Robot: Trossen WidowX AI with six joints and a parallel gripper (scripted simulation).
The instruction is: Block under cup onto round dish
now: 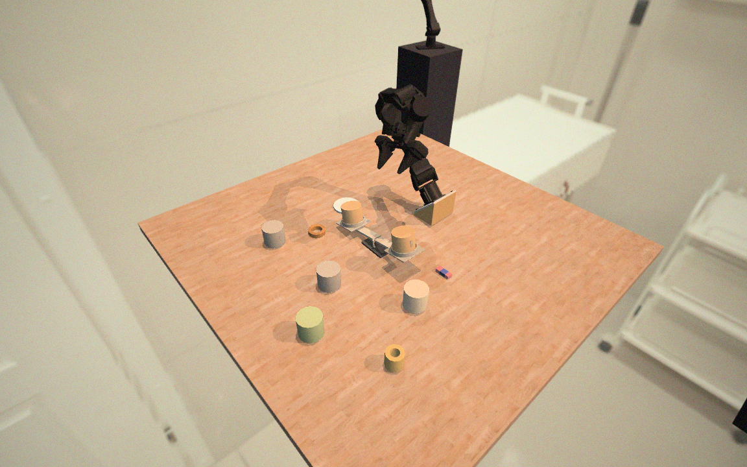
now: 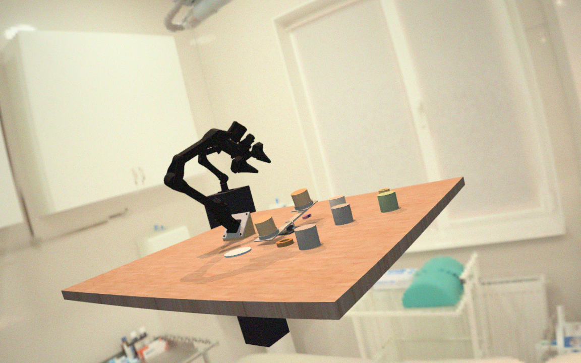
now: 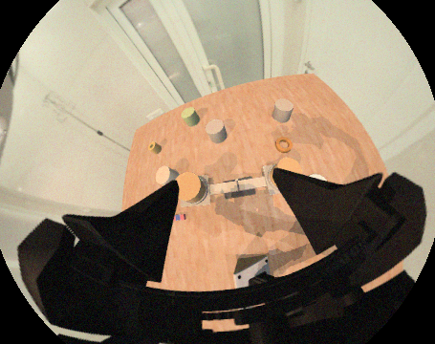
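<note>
My gripper tip is now 4 cm short of the grey block, 12 cm to the left of it and 23 cm above it. From my gripper tip the other things lie so: small balance 4 cm ahead, 1 cm to the left, 23 cm below; then cup 4 cm ahead, 14 cm to the left, 16 cm below; then red-blue block 4 cm behind, 24 cm to the left, 27 cm below.
</note>
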